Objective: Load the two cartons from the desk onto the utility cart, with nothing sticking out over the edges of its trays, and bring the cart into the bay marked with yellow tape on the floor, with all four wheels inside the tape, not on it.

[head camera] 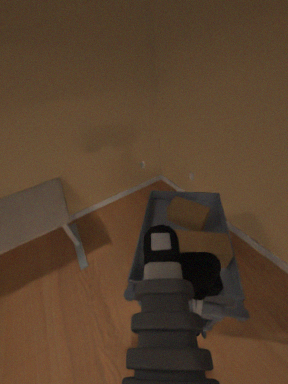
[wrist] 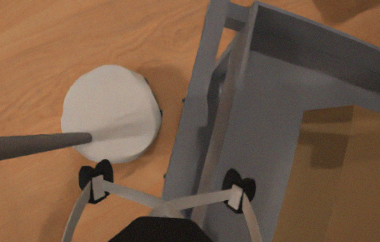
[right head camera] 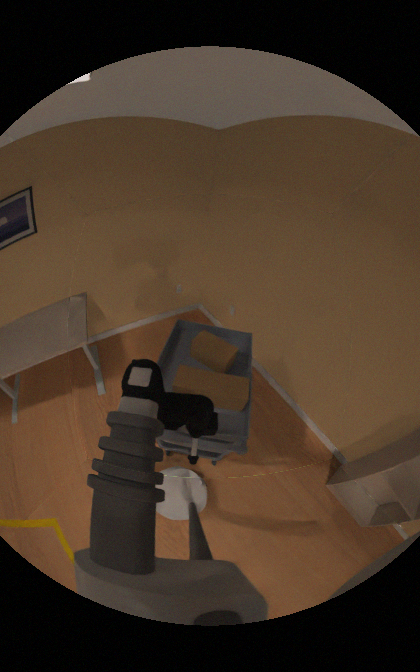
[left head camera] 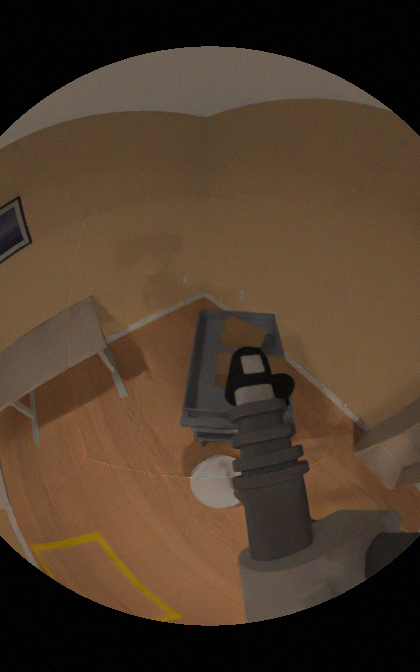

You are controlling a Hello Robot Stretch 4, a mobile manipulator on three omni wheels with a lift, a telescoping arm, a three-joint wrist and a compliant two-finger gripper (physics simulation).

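Frame: origin at the robot's base, x left, y back, z up, level; millimetres.
Where they show: gripper, fingertip midpoint: (head camera: 190,304) (wrist: 168,179); robot's base, link origin: (wrist: 117,116).
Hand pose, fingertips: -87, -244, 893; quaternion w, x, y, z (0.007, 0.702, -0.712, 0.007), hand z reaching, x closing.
Things, the pixels of their top centre, and the offset from my fingertips, as dx, dy, dz. Level surfaces: height alone.
- smaller carton, top centre: (head camera: 188,207) -80, -467, -8
- larger carton, top centre: (wrist: 361,232) (head camera: 194,240) -67, -251, -8
- desk, surface height: dz -200
The utility cart's grey top tray (head camera: 231,280) (left head camera: 205,360) (right head camera: 235,429) (wrist: 265,95) stands ahead of me near the room corner. A smaller carton (head camera: 187,212) (left head camera: 241,332) (right head camera: 212,350) lies at its far end, turned askew. A larger carton (head camera: 207,244) (right head camera: 212,387) (wrist: 330,175) lies across the middle, close to the right wall of the tray; both look inside the rim. My gripper (wrist: 168,179) is open at the cart's near end. In the wrist view its fingers straddle the handle bar (wrist: 195,110), one over the floor, one over the tray; contact cannot be told.
The desk (head camera: 30,215) (left head camera: 55,345) (right head camera: 45,335) stands at the left. Yellow tape (left head camera: 65,541) (right head camera: 30,523) marks the floor at the lower left. A white disc (left head camera: 215,481) (right head camera: 182,492) (wrist: 110,115) is low between me and the cart. Walls meet behind the cart; a pale open unit (right head camera: 350,492) is at the right.
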